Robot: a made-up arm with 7 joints.
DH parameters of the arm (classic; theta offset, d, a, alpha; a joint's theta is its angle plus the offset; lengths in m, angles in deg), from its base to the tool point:
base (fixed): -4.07 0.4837 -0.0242 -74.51
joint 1: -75.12 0.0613 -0.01 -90
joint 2: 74 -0.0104 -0.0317 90
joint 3: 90 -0.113 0.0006 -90
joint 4: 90 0.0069 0.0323 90
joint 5: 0 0.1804 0.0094 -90
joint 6: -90 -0.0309 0.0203 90
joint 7: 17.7 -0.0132 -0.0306 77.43
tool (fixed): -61.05 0.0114 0 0
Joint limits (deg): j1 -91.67..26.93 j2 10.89..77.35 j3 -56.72..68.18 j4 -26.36..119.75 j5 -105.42..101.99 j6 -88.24..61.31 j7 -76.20..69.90
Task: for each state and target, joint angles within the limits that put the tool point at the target. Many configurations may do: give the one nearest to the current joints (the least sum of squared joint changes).
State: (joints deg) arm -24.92 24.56 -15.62 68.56 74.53 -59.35 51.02
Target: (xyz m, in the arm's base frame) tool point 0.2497 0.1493 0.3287
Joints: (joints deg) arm -55.53 27.18 -13.01 41.42 71.84 -61.15 50.33
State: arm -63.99 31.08 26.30 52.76 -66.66 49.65 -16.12
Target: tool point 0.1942 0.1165 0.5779
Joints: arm -76.94 29.03 14.18 20.39 -68.97 49.79 -12.51
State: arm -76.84 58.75 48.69 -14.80 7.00 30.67 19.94
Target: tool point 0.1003 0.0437 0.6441
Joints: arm -87.17 43.94 6.46 -26.36 -12.51 31.96 19.65
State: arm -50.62 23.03 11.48 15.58 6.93 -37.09 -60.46
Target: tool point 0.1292 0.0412 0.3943
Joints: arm -15.05 26.70 -21.44 -26.36 -10.57 -25.11 -51.71
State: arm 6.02 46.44 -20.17 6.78 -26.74 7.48 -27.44
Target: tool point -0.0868 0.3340 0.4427
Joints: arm 26.93 77.35 -18.65 61.40 -12.64 3.92 -36.94
